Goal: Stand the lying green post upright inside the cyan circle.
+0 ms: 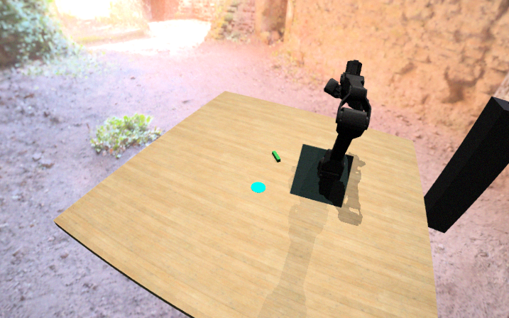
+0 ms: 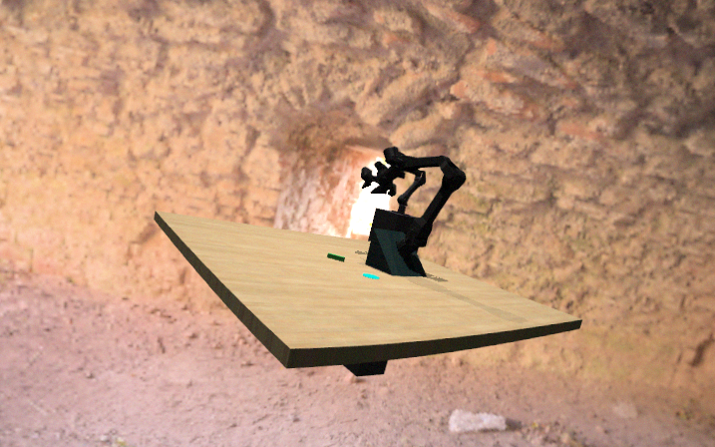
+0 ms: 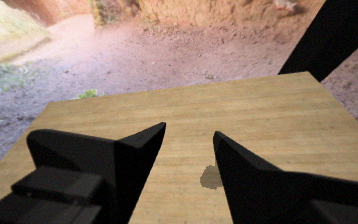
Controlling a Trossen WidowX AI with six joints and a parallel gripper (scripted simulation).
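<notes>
My gripper tip is now 270 mm above the green post, 210 mm to the right of it and 210 mm short of it. Also, from my gripper tip: cyan circle 430 mm to the left, 280 mm below, 200 mm ahead.
</notes>
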